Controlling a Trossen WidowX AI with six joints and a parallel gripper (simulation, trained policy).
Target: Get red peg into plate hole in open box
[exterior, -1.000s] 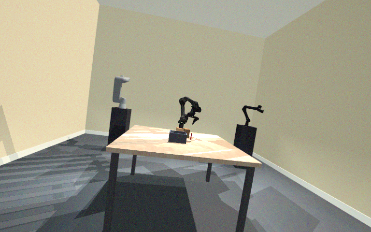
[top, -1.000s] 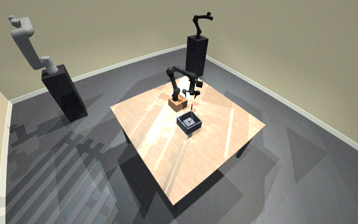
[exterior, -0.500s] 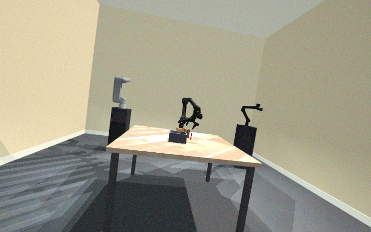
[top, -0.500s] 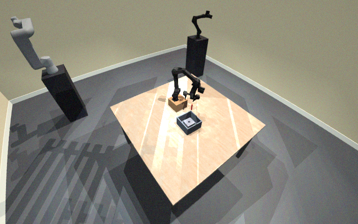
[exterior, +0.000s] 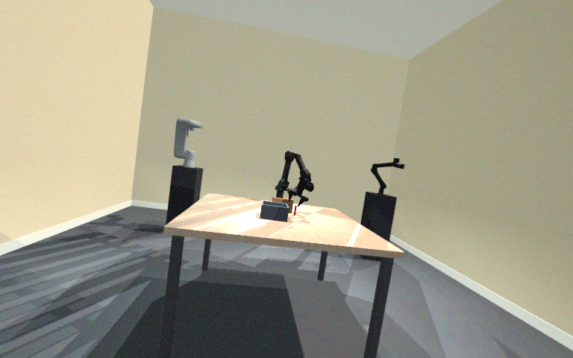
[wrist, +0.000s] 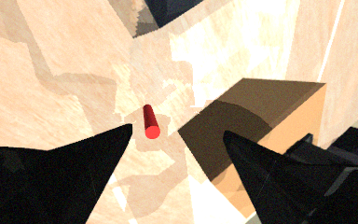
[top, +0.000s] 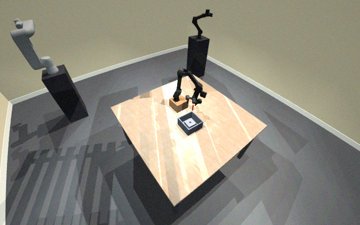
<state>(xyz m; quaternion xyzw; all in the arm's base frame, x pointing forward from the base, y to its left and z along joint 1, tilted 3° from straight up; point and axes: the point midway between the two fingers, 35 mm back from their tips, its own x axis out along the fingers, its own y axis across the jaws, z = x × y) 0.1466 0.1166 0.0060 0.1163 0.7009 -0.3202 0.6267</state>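
Right now the red peg is 1 cm ahead of my gripper tip, 2 cm to the left of it and 5 cm below it. The rest, counted from my gripper tip: grey box: 19 cm ahead, 15 cm to the right, 6 cm below; then pale grey plate: 19 cm ahead, 15 cm to the right, 4 cm below.
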